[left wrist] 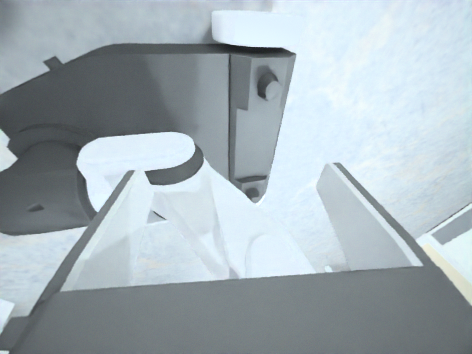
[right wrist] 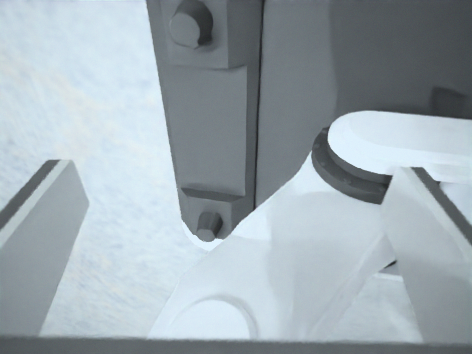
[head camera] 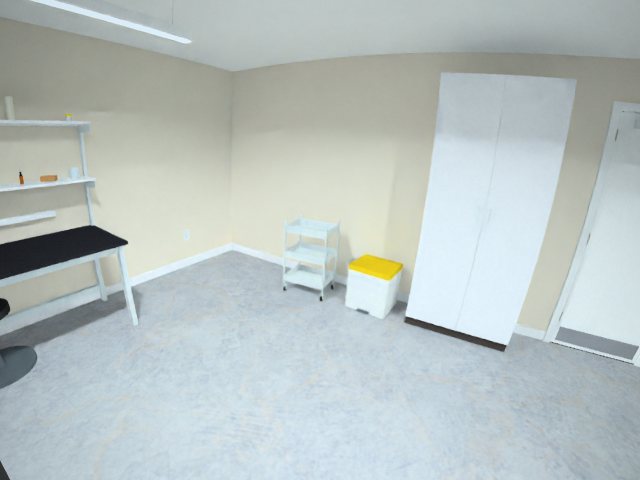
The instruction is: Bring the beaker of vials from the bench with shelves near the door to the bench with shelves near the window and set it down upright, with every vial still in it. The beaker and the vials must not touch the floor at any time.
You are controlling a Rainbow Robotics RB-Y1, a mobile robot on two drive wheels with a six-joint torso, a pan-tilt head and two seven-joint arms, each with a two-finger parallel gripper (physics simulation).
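Note:
A bench (head camera: 62,248) with a black top and white legs stands at the left of the head view, with an upper shelf (head camera: 46,123) and a lower shelf (head camera: 64,181) above it. No window shows, so I cannot tell which of the task's benches this is. The beaker of vials cannot be made out in these views. My left gripper (left wrist: 236,178) is open and empty, with the robot's own base and body behind its fingers. My right gripper (right wrist: 235,185) is open and empty, also above the robot's own base.
A pale cup (head camera: 74,172), an orange-brown block (head camera: 49,178) and a small bottle (head camera: 21,178) stand on the lower shelf. A dark stool base (head camera: 18,361) is at the left edge. A white cart (head camera: 305,279), a yellow-lidded bin (head camera: 369,294), a tall cabinet (head camera: 465,206) and a door (head camera: 610,248) line the far wall.

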